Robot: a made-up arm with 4 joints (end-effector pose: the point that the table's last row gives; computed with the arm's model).
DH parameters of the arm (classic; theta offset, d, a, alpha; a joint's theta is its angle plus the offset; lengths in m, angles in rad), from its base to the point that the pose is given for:
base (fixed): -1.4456 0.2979 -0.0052 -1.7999
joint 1: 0 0.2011 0.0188 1.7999
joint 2: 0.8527 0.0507 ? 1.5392
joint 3: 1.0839 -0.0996 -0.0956 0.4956
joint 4: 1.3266 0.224 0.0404 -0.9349
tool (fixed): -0.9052 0.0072 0 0
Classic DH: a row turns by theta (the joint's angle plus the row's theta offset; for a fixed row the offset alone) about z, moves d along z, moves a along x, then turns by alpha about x.
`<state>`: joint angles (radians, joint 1 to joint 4).
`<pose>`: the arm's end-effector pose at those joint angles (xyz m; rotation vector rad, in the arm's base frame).
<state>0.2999 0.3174 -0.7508 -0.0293</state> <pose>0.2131 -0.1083 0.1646 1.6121 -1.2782 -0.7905</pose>
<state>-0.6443 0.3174 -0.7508 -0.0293</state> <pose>0.2478 -0.1152 0.3086 1.0133 -1.2483 0.0561</pose>
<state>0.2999 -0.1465 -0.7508 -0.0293</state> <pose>0.1491 -0.1032 0.1678 1.2540 -1.5615 -1.1365</pose>
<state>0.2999 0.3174 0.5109 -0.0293</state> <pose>0.3418 -0.1545 0.1576 1.5255 -2.3070 0.3821</pose>
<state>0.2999 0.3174 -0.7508 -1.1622</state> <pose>0.2546 -0.1056 0.1508 1.4774 0.0012 -0.9487</pose>
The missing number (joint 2, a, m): 0.1271
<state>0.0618 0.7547 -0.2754 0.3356</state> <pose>0.3201 -0.0913 0.1717 1.9508 -1.6737 0.2154</pose>
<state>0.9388 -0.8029 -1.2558 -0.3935</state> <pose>0.0693 0.0045 0.2079 1.1123 -0.3962 -2.7347</pose>
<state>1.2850 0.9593 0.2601 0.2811</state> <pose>0.3750 0.0394 0.1098 -1.5990 1.9364 0.5101</pose>
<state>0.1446 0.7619 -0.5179 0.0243</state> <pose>0.2985 -0.0908 0.1767 1.8628 -1.1901 -0.1362</pose>
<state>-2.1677 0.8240 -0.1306 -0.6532</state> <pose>0.3774 0.1131 0.3148 -0.2873 -0.0422 1.0591</pose>
